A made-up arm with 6 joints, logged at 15 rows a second.
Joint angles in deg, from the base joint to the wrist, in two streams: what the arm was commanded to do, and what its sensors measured. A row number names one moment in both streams.
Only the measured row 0 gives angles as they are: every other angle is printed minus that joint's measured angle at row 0.
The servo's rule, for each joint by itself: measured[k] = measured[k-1] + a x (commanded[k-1-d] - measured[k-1]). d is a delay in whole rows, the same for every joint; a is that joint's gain. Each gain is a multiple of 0.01, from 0.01 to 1. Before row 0 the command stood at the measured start. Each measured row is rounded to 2 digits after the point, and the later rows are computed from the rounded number. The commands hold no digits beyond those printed.
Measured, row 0:
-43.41 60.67 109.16 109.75 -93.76 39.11
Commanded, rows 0 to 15:
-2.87 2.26 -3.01 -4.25 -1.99 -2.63
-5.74 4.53 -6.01 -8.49 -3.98 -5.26
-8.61 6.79 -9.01 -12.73 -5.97 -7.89
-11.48 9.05 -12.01 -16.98 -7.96 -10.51
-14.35 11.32 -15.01 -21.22 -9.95 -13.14
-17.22 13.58 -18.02 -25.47 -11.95 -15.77
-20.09 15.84 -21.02 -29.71 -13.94 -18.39
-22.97 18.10 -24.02 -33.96 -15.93 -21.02
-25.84 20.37 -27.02 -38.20 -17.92 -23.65
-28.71 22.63 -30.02 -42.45 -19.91 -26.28
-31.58 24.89 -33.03 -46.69 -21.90 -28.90
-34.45 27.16 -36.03 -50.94 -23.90 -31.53
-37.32 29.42 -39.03 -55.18 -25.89 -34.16
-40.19 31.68 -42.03 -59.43 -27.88 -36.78
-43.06 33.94 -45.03 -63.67 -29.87 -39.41
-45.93 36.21 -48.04 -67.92 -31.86 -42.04
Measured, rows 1 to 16:
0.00 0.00 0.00 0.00 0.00 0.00
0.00 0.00 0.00 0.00 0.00 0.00
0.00 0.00 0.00 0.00 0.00 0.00
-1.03 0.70 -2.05 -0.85 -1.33 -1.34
-2.73 1.89 -4.74 -2.38 -3.11 -3.34
-4.85 3.41 -7.64 -4.45 -5.03 -5.66
-7.24 5.16 -10.61 -6.96 -6.99 -8.13
-9.80 7.07 -13.60 -9.81 -8.97 -10.69
-12.47 9.09 -16.61 -12.94 -10.97 -13.28
-15.21 11.18 -19.61 -16.29 -12.96 -15.89
-18.00 13.33 -22.61 -19.82 -14.95 -18.51
-20.82 15.51 -25.61 -23.50 -16.94 -21.13
-23.66 17.72 -28.61 -27.29 -18.93 -23.76
-26.51 19.94 -31.62 -31.17 -20.92 -26.38
-29.37 22.18 -34.62 -35.12 -22.92 -29.01
-32.23 24.42 -37.62 -39.13 -24.91 -31.64
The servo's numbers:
d 3
a 0.36 0.31 0.68 0.20 0.67 0.51

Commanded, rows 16 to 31:
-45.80 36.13 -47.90 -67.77 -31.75 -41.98
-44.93 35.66 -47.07 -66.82 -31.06 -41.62
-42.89 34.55 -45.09 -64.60 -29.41 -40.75
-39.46 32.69 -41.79 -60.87 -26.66 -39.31
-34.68 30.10 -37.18 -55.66 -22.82 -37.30
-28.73 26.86 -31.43 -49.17 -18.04 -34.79
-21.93 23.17 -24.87 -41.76 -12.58 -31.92
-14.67 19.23 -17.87 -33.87 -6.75 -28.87
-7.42 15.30 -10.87 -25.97 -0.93 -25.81
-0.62 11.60 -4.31 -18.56 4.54 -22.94
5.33 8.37 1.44 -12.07 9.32 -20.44
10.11 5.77 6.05 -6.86 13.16 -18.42
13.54 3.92 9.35 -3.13 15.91 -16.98
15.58 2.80 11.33 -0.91 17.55 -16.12
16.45 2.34 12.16 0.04 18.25 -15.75
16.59 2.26 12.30 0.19 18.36 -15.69
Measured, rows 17 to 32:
-35.10 26.67 -40.62 -43.19 -26.90 -34.26
-37.97 28.92 -43.62 -47.29 -28.89 -36.89
-40.84 31.18 -46.63 -51.42 -30.88 -39.52
-42.63 32.71 -47.49 -54.69 -31.46 -40.77
-43.46 33.62 -47.20 -57.12 -31.19 -41.20
-43.25 33.91 -45.77 -58.62 -30.00 -40.97
-41.89 33.53 -43.06 -59.07 -27.76 -40.12
-39.29 32.47 -39.06 -58.39 -24.45 -38.68
-35.49 30.73 -33.87 -56.55 -20.16 -36.70
-30.61 28.39 -27.75 -53.59 -15.08 -34.26
-24.87 25.55 -21.03 -49.65 -9.50 -31.51
-18.59 22.37 -14.12 -44.91 -3.76 -28.60
-12.12 19.03 -7.45 -39.64 1.80 -25.71
-5.84 15.73 -1.40 -34.13 6.84 -23.02
-0.10 12.64 3.67 -28.68 11.07 -20.67
4.81 9.94 7.53 -23.57 14.31 -18.79

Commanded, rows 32 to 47:
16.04 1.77 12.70 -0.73 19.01 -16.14
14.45 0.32 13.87 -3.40 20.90 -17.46
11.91 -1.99 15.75 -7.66 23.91 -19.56
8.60 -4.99 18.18 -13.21 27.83 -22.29
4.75 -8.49 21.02 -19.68 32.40 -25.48
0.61 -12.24 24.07 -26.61 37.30 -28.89
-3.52 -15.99 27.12 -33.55 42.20 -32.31
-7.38 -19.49 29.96 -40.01 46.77 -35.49
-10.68 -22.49 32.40 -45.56 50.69 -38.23
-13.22 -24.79 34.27 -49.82 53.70 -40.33
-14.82 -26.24 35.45 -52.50 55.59 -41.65
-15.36 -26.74 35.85 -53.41 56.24 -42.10
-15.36 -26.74 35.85 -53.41 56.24 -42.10
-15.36 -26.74 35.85 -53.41 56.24 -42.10
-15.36 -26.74 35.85 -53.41 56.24 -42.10
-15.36 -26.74 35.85 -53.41 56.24 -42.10
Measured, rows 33 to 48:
8.69 7.73 10.11 -19.04 16.48 -17.43
11.48 6.06 11.50 -15.22 17.67 -16.57
13.32 4.88 12.04 -12.14 18.13 -16.12
14.30 3.92 12.49 -9.86 18.72 -16.13
14.35 2.80 13.43 -8.57 20.18 -16.81
13.47 1.32 15.01 -8.39 22.68 -18.21
11.72 -0.64 17.17 -9.35 26.13 -20.29
9.21 -3.07 19.79 -11.42 30.33 -22.94
6.11 -5.91 22.70 -14.46 35.00 -25.97
2.64 -9.03 25.71 -18.28 39.82 -29.20
-0.97 -12.27 28.60 -22.63 44.48 -32.41
-4.47 -15.44 31.18 -27.22 48.64 -35.38
-7.62 -18.34 33.28 -31.74 52.03 -37.90
-10.21 -20.79 34.76 -35.89 54.42 -39.81
-12.06 -22.63 35.50 -39.39 55.64 -40.98
-13.25 -23.90 35.74 -42.19 56.04 -41.55

